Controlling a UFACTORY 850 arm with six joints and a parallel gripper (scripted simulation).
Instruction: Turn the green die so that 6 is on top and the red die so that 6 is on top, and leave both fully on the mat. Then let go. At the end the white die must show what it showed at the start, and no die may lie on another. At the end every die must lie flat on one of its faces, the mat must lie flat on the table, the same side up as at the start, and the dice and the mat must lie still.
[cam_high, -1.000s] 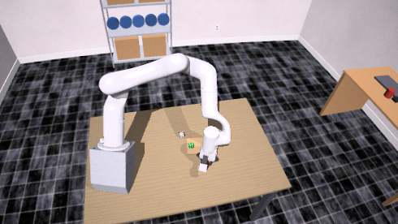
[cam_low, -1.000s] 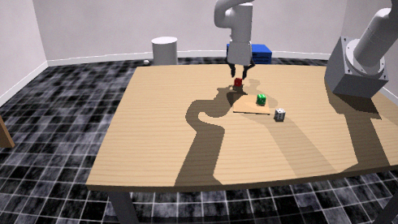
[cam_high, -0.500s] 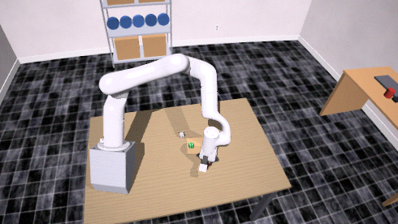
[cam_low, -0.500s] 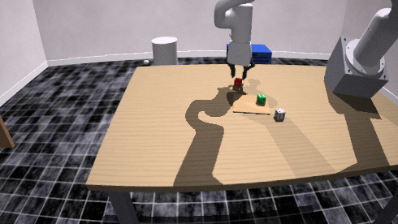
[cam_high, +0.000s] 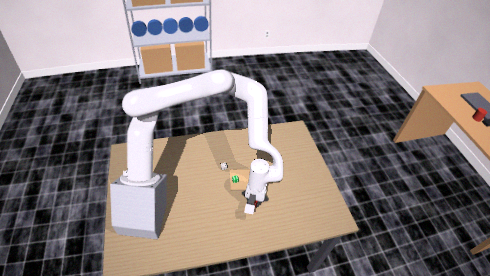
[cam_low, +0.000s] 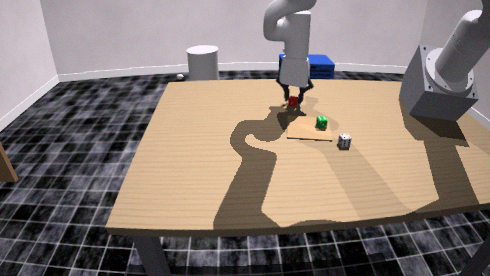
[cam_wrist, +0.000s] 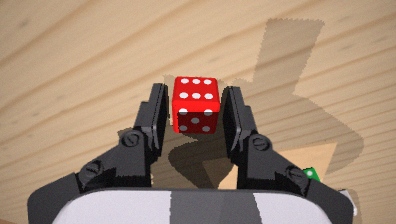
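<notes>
My hand is 20 mm above the red die. The rest, counted from my hand: tan mat (10 mm behind, 180 mm to the left, 30 mm below); then green die (50 mm behind, 180 mm to the left, 10 mm below); then white die (90 mm behind, 280 mm to the left, 20 mm below).
</notes>
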